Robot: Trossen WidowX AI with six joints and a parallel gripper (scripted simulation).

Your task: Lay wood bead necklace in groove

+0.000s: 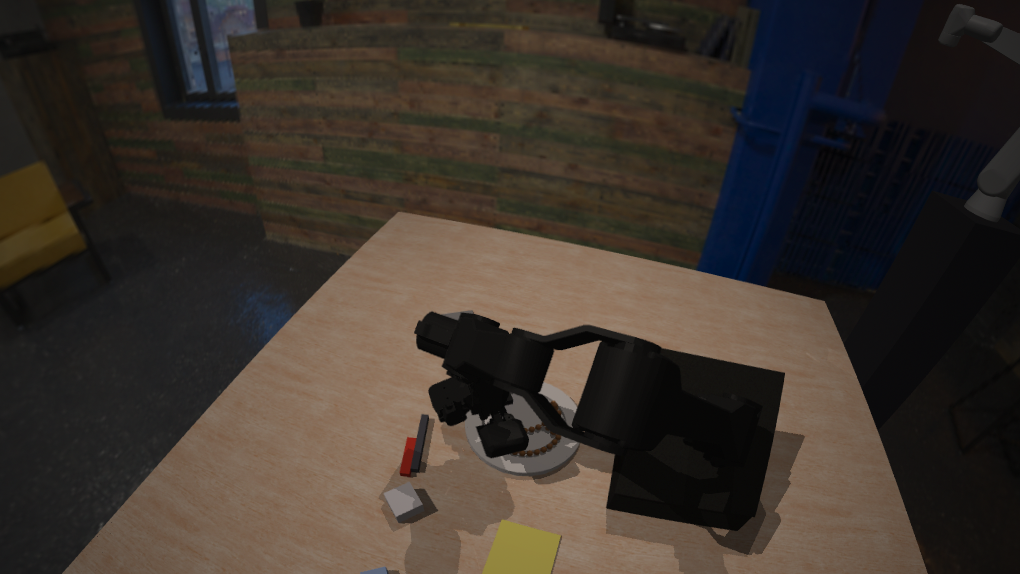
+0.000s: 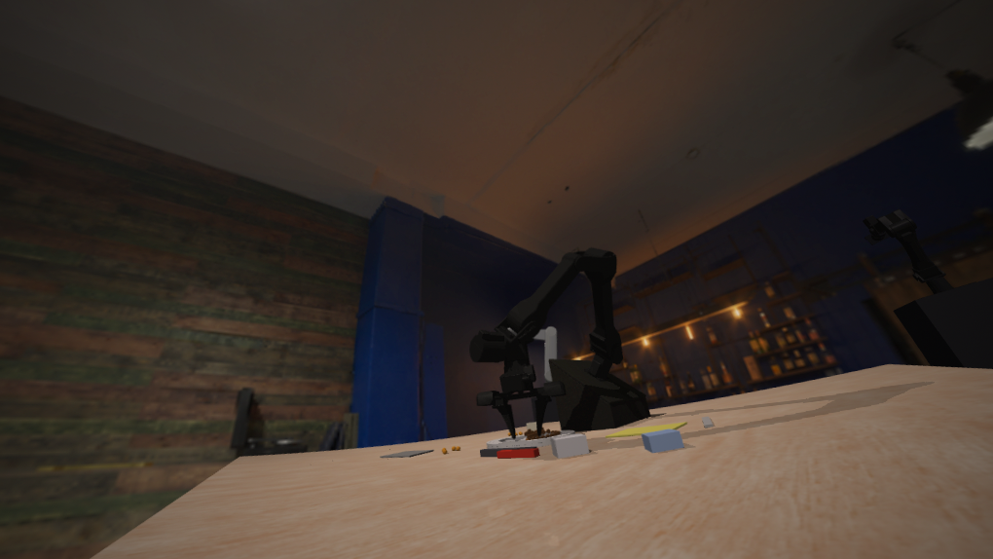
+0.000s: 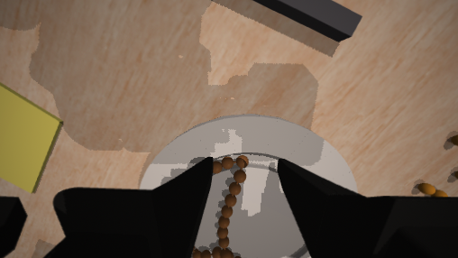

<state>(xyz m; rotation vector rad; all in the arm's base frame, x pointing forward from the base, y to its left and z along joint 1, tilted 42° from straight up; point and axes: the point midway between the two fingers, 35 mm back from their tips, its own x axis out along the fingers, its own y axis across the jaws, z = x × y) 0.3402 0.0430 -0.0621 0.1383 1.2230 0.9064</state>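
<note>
My gripper tip is 5 cm past the round white bead board, 4 cm to the left of it and 1 cm above it. From my gripper tip the other things lie so: grey block 9 cm ahead, 16 cm to the left, 1 cm below; dark bar 11 cm ahead, 6 cm to the left, 1 cm below; yellow sheet 10 cm behind, 21 cm to the left, 2 cm below.
</note>
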